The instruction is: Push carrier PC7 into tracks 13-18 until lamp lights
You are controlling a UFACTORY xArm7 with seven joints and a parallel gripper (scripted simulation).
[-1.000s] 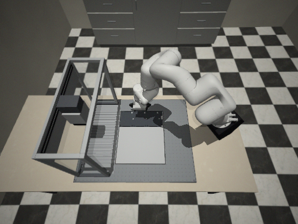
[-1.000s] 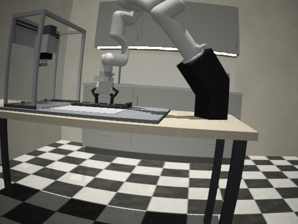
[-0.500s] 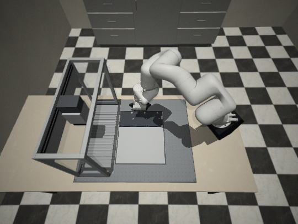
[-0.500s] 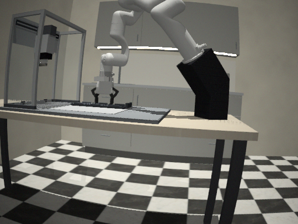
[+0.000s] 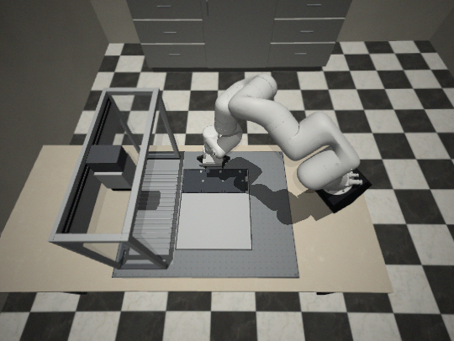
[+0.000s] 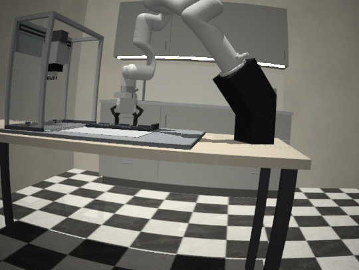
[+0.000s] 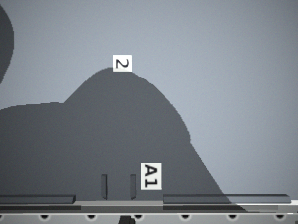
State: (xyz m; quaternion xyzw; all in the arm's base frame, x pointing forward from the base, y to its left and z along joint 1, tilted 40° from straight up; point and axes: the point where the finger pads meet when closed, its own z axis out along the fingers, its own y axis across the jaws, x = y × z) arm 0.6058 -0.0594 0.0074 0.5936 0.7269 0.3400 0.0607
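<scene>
Now: hand 3 cm past the carrier PC7 and 9 cm to the right of it. From my hand the other things lie so: pipette head: 24 cm ahead, 32 cm to the left, 33 cm above.
</scene>
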